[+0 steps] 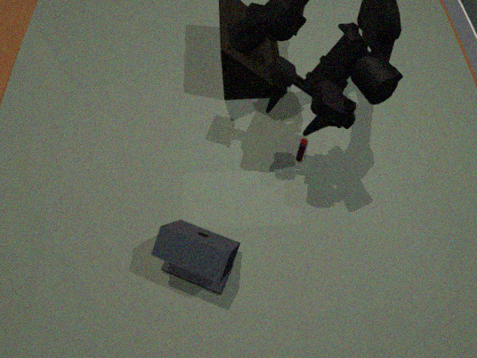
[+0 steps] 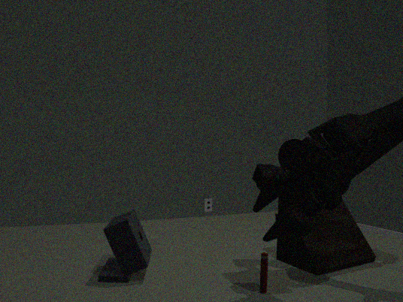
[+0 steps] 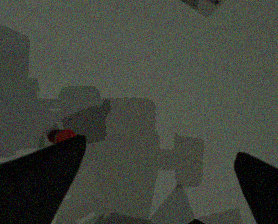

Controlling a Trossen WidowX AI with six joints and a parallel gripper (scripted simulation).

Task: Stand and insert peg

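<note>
My gripper tip is now 70 mm above the red peg, 40 mm to the right of it and 20 mm short of it. The rest, counted from my gripper tip: sloped panel (210 mm ahead, 200 mm to the right, 50 mm below).
</note>
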